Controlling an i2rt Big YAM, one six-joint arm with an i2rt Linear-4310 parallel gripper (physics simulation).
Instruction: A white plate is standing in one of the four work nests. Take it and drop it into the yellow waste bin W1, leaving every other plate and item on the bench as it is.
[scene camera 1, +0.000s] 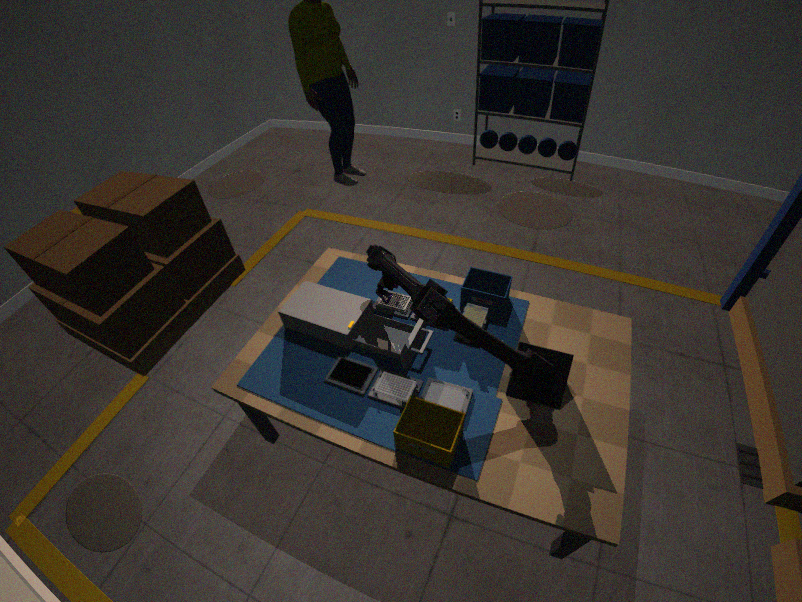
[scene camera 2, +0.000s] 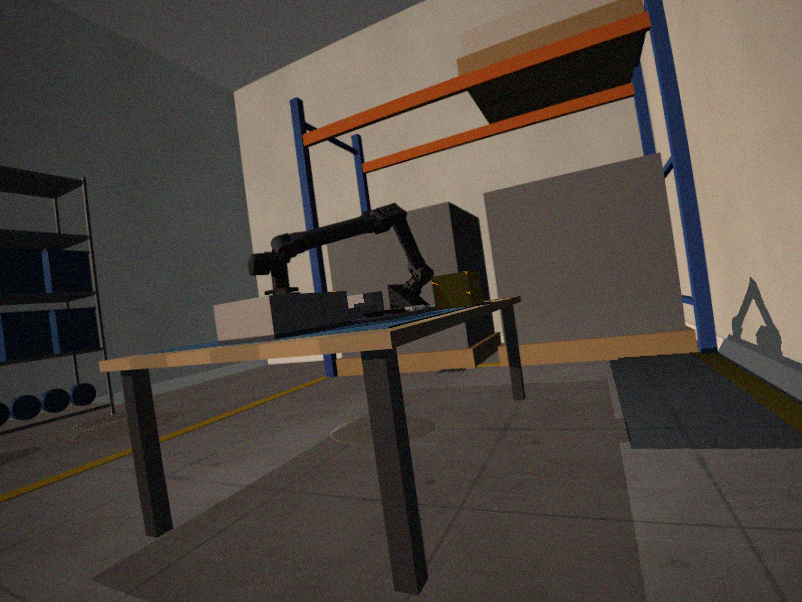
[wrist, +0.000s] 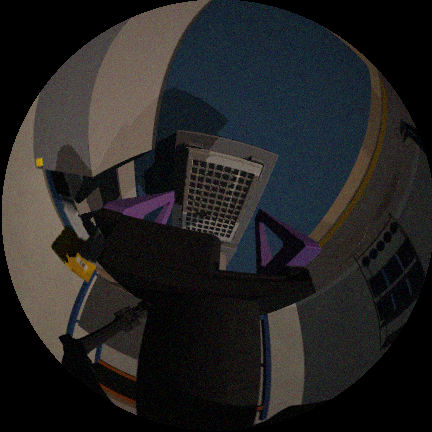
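Where they show: gripper, fingertip midpoint: (scene camera 1: 391, 295) (wrist: 216, 204); arm's base at its link origin: (scene camera 1: 538, 371) (scene camera 2: 408, 294) (wrist: 149, 305).
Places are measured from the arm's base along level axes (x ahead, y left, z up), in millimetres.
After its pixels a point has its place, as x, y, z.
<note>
A light plate with a grid of dark wells (scene camera 1: 396, 301) {601, -216, -50} (wrist: 220, 195) {620, -227, -60} stands in a grey nest (wrist: 269, 159) {680, -274, -64} at the back of the blue mat. My gripper (scene camera 1: 387, 292) {625, -222, -30} (scene camera 2: 281, 289) (wrist: 216, 204) {625, -222, -30} is open and points down over this plate, with one purple finger towards each side of it. Whether the fingertips are level with the plate is hard to tell. Another light welled plate (scene camera 1: 395, 387) {457, 173, -54} and a smoother pale plate (scene camera 1: 448, 393) {277, 139, -56} are at the front of the mat. The yellow bin (scene camera 1: 428, 432) {300, 290, -72} (scene camera 2: 456, 290) {378, 327, -17} (wrist: 80, 266) {282, 244, 12} stands beside them; its floor is in shadow.
A long grey device (scene camera 1: 323, 311) {823, -14, 26} (scene camera 2: 242, 318) {997, -53, -18} (wrist: 127, 85) {734, -134, -9} stands close to the gripper, with an open tray section beside it. A dark framed nest (scene camera 1: 351, 374) {626, 174, -51} is at the front. A blue bin (scene camera 1: 485, 288) {264, -403, -54} and a small pale item (scene camera 1: 474, 315) {270, -203, -18} are at the back right.
</note>
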